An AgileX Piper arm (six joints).
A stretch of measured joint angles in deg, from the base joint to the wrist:
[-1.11 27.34 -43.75 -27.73 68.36 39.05]
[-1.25 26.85 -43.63 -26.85 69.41 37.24]
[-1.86 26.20 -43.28 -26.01 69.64 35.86]
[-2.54 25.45 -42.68 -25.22 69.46 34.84]
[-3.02 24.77 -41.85 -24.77 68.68 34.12]
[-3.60 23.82 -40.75 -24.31 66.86 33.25]
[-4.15 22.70 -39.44 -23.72 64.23 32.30]
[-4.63 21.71 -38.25 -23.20 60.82 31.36]
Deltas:
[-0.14 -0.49 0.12 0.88 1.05 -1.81]
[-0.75 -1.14 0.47 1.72 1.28 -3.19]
[-1.43 -1.89 1.07 2.51 1.10 -4.21]
[-1.91 -2.57 1.90 2.96 0.32 -4.93]
[-2.49 -3.52 3.00 3.42 -1.50 -5.80]
[-3.04 -4.64 4.31 4.01 -4.13 -6.75]
[-3.52 -5.63 5.50 4.53 -7.54 -7.69]

